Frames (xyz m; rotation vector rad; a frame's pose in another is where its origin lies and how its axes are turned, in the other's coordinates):
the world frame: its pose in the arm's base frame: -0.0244 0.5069 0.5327 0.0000 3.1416 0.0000
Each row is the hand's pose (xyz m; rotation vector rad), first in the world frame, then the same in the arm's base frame.
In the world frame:
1: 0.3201 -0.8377 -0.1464 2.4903 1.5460 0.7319
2: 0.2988 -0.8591 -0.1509 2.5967 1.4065 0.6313
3: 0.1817 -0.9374 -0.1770 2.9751 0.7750 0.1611
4: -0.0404 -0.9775 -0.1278 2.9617 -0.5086 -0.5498
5: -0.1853 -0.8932 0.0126 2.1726 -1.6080 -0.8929
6: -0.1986 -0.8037 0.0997 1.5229 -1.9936 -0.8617
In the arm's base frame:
1: -0.3445 -0.3308 0.6791 -0.5821 -0.1449 1.9805
2: -0.3232 -0.3522 0.6836 -0.5125 -0.1494 2.1080
3: -0.2061 -0.4305 0.7097 -0.1423 -0.0857 2.6277
4: 0.0160 -0.4706 0.6605 -0.5119 0.1233 -2.7576
5: 0.1609 -0.3863 0.5201 -0.7317 0.3466 -1.7804
6: 0.1742 -0.2968 0.4330 -0.6943 0.5332 -1.2270

